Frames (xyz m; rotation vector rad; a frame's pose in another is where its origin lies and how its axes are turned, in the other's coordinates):
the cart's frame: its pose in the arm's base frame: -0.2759 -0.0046 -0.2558 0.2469 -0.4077 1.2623
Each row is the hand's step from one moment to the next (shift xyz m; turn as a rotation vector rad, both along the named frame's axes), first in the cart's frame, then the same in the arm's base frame.
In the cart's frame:
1: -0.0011 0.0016 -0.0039 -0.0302 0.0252 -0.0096
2: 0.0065 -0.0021 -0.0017 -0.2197 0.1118 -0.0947
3: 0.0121 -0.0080 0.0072 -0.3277 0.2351 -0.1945
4: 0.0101 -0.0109 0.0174 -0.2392 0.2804 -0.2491
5: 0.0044 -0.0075 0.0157 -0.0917 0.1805 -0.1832
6: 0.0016 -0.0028 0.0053 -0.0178 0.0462 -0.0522
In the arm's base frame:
1: -0.0012 0.0011 -0.0041 -0.0300 -0.0151 -0.0227
2: 0.0039 0.0057 0.0013 -0.1456 -0.1207 -0.1843
3: 0.0095 0.0053 0.0120 -0.2739 -0.1389 -0.3258
4: 0.0101 -0.0013 0.0205 -0.2867 -0.0270 -0.3391
5: 0.0057 -0.0046 0.0164 -0.1655 0.0459 -0.2122
6: 0.0022 -0.0015 0.0056 -0.0401 0.0188 -0.0567

